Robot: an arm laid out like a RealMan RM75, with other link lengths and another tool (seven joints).
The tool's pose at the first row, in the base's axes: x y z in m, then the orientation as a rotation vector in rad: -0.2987 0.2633 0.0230 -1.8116 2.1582 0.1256
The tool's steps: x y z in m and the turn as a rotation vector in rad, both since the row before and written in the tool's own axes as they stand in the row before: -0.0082 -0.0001 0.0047 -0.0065 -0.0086 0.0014; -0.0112 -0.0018 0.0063 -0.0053 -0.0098 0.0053; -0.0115 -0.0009 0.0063 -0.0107 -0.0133 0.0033; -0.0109 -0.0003 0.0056 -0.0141 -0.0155 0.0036; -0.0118 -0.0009 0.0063 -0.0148 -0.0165 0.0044; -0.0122 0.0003 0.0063 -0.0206 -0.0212 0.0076; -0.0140 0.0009 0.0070 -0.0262 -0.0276 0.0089; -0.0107 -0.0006 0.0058 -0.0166 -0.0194 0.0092; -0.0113 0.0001 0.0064 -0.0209 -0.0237 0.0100; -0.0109 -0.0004 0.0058 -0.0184 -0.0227 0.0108; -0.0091 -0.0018 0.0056 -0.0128 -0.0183 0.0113
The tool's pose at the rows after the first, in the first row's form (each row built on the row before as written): -0.2965 0.2723 0.0210 -1.8098 2.1557 0.1406; -0.2920 0.2842 0.0187 -1.8027 2.1556 0.1562; -0.2883 0.2966 0.0165 -1.7990 2.1527 0.1803; -0.2854 0.3084 0.0149 -1.7957 2.1494 0.2101; -0.2818 0.3212 0.0132 -1.7912 2.1461 0.2417; -0.2793 0.3346 0.0117 -1.7840 2.1437 0.2844; -0.2771 0.3501 0.0105 -1.7748 2.1389 0.3389; -0.2742 0.3619 0.0096 -1.7640 2.1375 0.3757; -0.2718 0.3746 0.0086 -1.7520 2.1343 0.4209; -0.2690 0.3866 0.0082 -1.7381 2.1317 0.4625; -0.2652 0.3967 0.0074 -1.7230 2.1315 0.4943
